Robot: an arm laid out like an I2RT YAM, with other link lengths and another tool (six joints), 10 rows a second.
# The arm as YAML. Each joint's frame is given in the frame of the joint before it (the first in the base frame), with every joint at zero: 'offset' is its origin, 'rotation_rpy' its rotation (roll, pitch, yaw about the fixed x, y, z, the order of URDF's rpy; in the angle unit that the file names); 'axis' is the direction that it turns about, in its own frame. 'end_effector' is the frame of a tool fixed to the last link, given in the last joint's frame.
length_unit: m
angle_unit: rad
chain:
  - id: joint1
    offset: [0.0, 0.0, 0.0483]
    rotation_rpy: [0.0, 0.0, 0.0]
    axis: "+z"
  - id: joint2
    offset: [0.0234, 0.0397, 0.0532]
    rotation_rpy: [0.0, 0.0, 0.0]
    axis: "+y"
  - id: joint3
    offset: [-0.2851, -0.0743, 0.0]
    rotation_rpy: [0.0, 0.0, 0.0]
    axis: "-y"
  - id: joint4
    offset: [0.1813, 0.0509, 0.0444]
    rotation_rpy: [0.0, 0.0, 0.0]
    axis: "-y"
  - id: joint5
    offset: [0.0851, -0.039, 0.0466]
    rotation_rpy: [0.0, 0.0, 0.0]
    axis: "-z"
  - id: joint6
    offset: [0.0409, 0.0, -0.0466]
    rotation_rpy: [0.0, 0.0, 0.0]
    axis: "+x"
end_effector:
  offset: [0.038, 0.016, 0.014]
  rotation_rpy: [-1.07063, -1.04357, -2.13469]
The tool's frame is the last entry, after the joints.
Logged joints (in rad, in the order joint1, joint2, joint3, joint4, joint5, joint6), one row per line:
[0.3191, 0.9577, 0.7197, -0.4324, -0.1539, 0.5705]
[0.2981, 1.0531, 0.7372, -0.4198, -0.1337, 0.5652]
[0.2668, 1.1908, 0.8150, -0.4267, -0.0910, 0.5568]
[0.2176, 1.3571, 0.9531, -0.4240, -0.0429, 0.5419]
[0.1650, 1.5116, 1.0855, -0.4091, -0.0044, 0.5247]
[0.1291, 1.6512, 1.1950, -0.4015, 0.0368, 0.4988]
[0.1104, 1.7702, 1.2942, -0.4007, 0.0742, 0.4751]
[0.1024, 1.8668, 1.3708, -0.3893, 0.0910, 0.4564]
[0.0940, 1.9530, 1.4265, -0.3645, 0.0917, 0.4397]
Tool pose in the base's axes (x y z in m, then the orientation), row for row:
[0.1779, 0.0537, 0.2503, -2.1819, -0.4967, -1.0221]
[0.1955, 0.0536, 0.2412, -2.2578, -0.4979, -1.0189]
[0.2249, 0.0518, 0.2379, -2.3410, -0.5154, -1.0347]
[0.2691, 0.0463, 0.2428, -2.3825, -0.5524, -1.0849]
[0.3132, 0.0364, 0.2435, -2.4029, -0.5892, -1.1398]
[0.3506, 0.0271, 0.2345, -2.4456, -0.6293, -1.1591]
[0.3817, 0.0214, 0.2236, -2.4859, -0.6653, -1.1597]
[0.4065, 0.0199, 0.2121, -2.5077, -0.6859, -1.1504]
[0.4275, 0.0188, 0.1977, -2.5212, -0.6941, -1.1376]
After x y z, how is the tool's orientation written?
As angles about the fixed x, y, z axes (roll, pitch, yaw), in radians.
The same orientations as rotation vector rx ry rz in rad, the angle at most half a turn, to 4 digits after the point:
[-2.1557, 0.8606, -1.0947]
[-2.2186, 0.9113, -1.0780]
[-2.2869, 0.9839, -1.0846]
[-2.3170, 1.0622, -1.1364]
[-2.3279, 1.1331, -1.1940]
[-2.3653, 1.1779, -1.2359]
[-2.4039, 1.1996, -1.2684]
[-2.4272, 1.1984, -1.2852]
[-2.4422, 1.1899, -1.2883]

